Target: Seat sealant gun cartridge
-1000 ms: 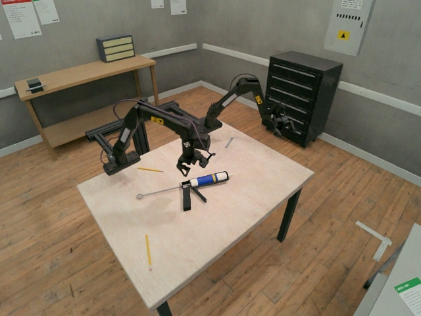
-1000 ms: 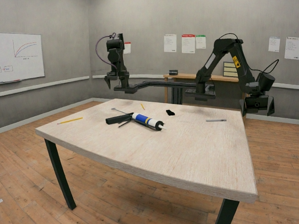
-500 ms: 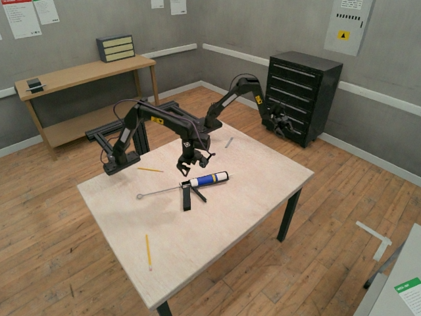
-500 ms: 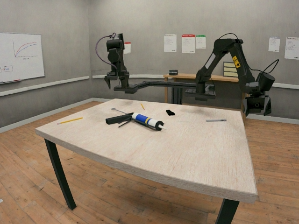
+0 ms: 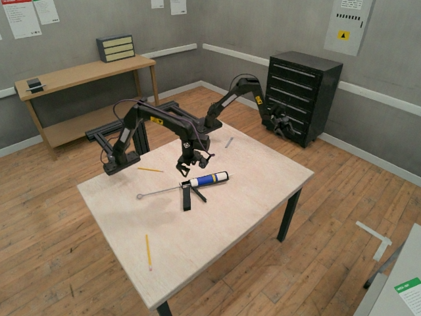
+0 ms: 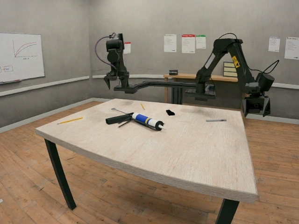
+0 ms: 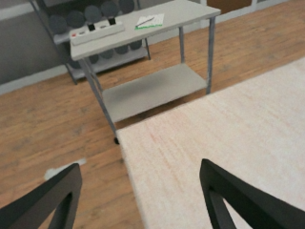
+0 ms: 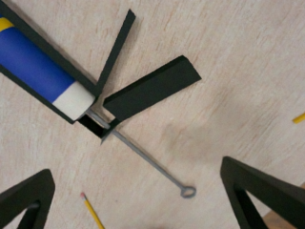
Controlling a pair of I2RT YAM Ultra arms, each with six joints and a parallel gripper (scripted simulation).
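Now: the cartridge 12 cm behind my left hand, 53 cm to the right of it and 15 cm below it. Round my left hand: black piece (38 cm behind, 50 cm to the right, 17 cm below); sealant gun (15 cm behind, 70 cm to the right, 16 cm below); grey pen (37 cm behind, 18 cm to the right, 17 cm below).
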